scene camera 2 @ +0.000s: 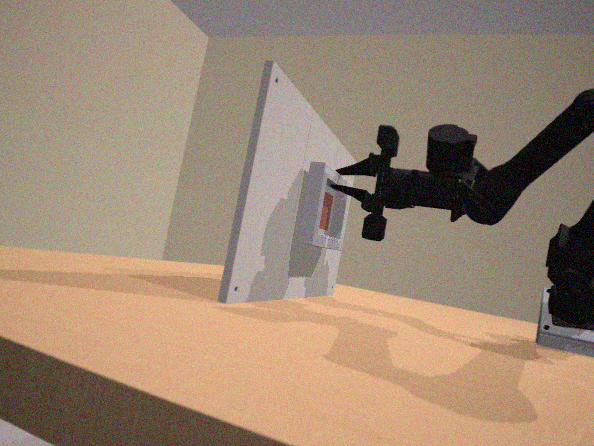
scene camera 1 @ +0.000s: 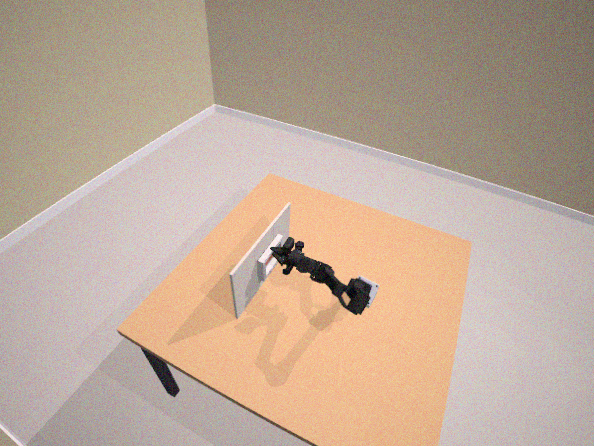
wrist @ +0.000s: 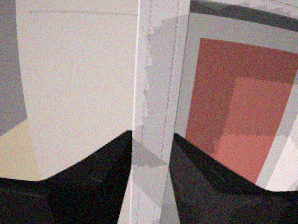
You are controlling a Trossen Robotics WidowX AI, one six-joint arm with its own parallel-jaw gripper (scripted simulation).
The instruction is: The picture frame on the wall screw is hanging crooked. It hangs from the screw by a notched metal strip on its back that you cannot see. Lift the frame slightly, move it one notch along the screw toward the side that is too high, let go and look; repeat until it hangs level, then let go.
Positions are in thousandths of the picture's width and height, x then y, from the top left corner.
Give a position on a picture frame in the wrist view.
At 730, 359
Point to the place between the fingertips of my gripper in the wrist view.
At 508, 618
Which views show my gripper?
Scene camera 2, scene camera 1 and the wrist view: all of them.
